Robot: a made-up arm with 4 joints. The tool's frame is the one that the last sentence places.
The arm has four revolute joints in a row. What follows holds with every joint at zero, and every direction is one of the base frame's. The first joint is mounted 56.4 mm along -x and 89.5 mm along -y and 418.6 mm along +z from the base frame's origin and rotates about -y. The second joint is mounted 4.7 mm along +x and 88.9 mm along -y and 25.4 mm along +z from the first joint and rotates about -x. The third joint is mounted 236.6 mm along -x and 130 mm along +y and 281.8 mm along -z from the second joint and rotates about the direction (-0.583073, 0.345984, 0.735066). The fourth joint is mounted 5.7 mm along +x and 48.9 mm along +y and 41.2 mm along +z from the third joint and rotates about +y. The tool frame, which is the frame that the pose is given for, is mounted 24.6 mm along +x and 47.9 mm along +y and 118.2 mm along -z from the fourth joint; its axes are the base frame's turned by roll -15.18, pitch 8.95 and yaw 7.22 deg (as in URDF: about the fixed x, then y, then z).
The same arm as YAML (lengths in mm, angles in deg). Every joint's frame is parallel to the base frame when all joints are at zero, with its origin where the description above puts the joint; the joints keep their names.
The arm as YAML. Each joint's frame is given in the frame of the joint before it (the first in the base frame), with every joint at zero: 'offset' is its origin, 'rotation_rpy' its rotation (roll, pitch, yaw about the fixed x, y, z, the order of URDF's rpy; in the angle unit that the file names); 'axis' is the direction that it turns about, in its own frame. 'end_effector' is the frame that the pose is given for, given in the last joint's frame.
length_unit: mm
angle_unit: deg
chain:
  - id: joint 1
    offset: [-56.4, -89.5, 418.6]
    rotation_rpy: [0.0, 0.0, 0.0]
    axis: [0.0, -1.0, 0.0]
  - id: joint 2
    offset: [4.7, -88.9, 25.4]
    rotation_rpy: [0.0, 0.0, 0.0]
    axis: [-1.0, 0.0, 0.0]
  - id: joint 3
    offset: [-236.6, 130.0, -281.8]
    rotation_rpy: [0.0, 0.0, 0.0]
    axis: [-0.583073, 0.345984, 0.735066]
  - id: joint 4
    offset: [5.7, 48.9, 41.2]
    rotation_rpy: [0.0, 0.0, 0.0]
    axis: [0.0, 1.0, 0.0]
end_effector:
  offset: [24.6, 47.9, -118.2]
  rotation_rpy: [-15.18, 8.95, 7.22]

